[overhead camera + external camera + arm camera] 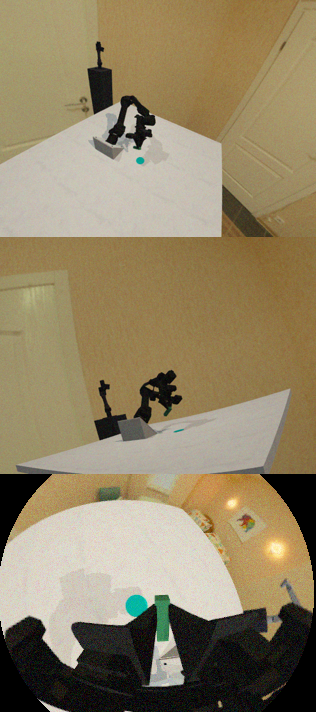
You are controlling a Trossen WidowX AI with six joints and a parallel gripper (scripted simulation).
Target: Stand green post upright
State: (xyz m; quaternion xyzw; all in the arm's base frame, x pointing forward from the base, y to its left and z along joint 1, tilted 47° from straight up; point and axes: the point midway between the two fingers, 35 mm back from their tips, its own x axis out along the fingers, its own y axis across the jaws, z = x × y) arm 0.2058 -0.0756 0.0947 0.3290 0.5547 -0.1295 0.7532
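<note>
Right now the cyan circle is 2 cm ahead of my gripper tip and 13 cm below it. The rest, counted from my gripper tip: green post (2 cm behind, 1 cm to the left, 1 cm below).
</note>
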